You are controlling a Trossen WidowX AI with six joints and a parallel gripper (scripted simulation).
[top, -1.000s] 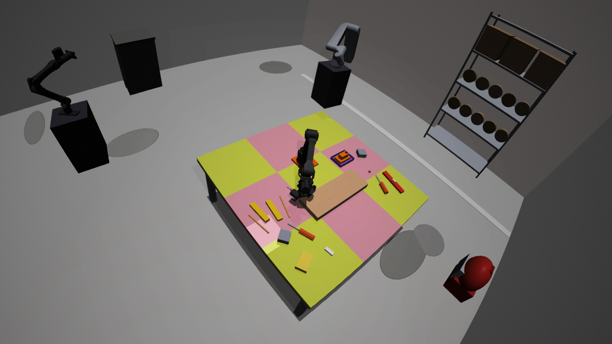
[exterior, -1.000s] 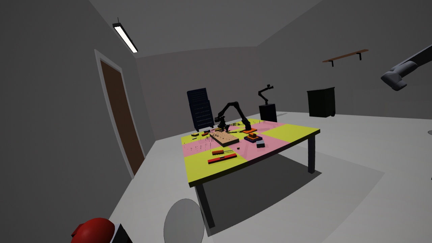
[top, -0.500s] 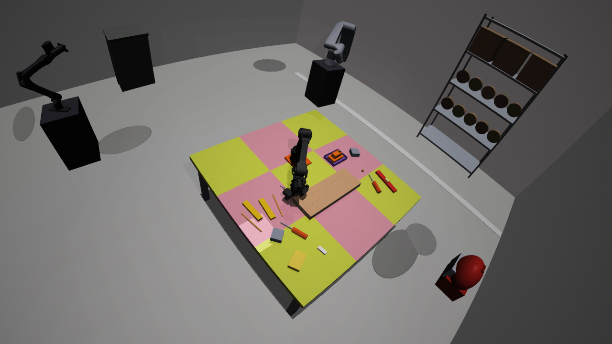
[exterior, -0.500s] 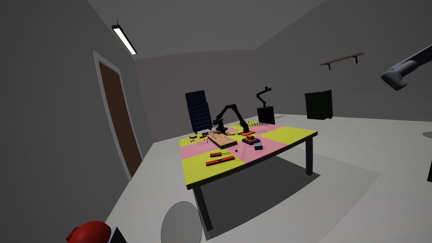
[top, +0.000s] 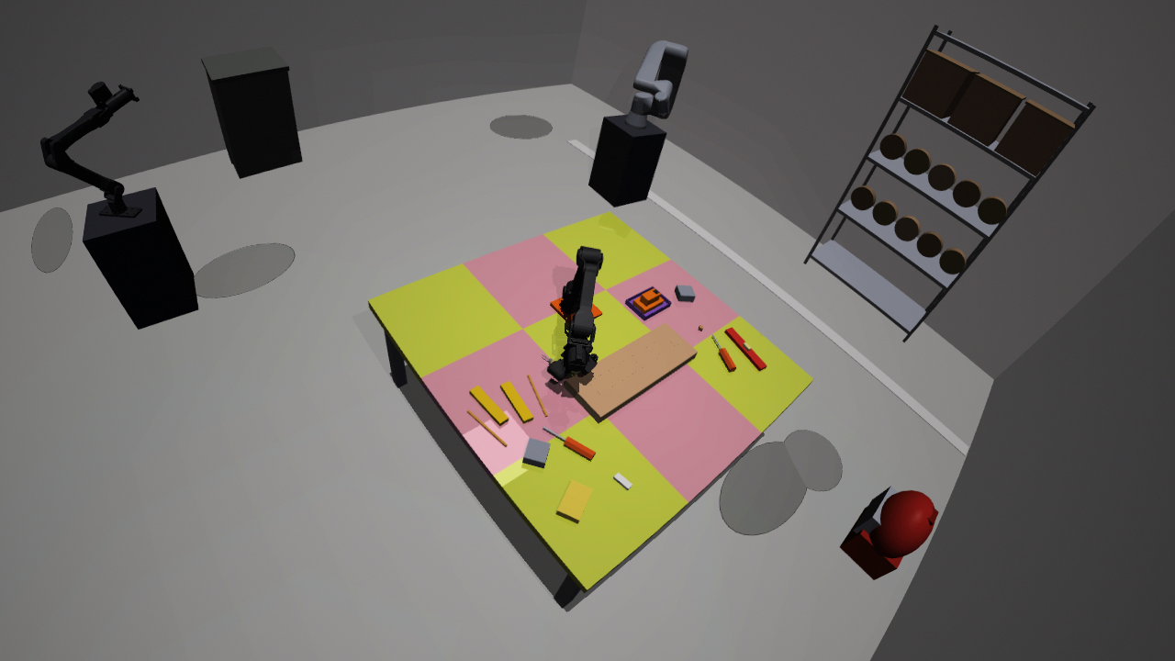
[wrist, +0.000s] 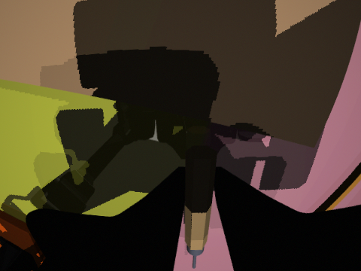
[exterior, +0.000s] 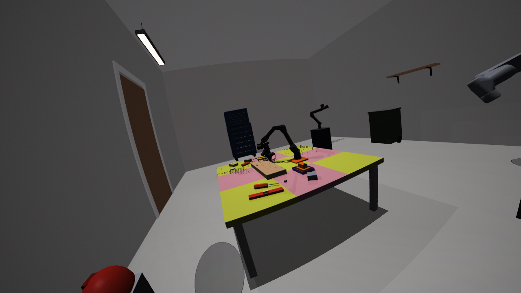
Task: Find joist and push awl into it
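Now: gripper tip 50 mm past the awl, 20 mm to the left of it and 10 mm below it. From my gripper tip the other things lie so: yellow block: 410 mm ahead, 260 mm to the right; then white piece: 440 mm ahead, 80 mm to the right, 10 mm below; then purple tray: 520 mm to the left, 140 mm behind.
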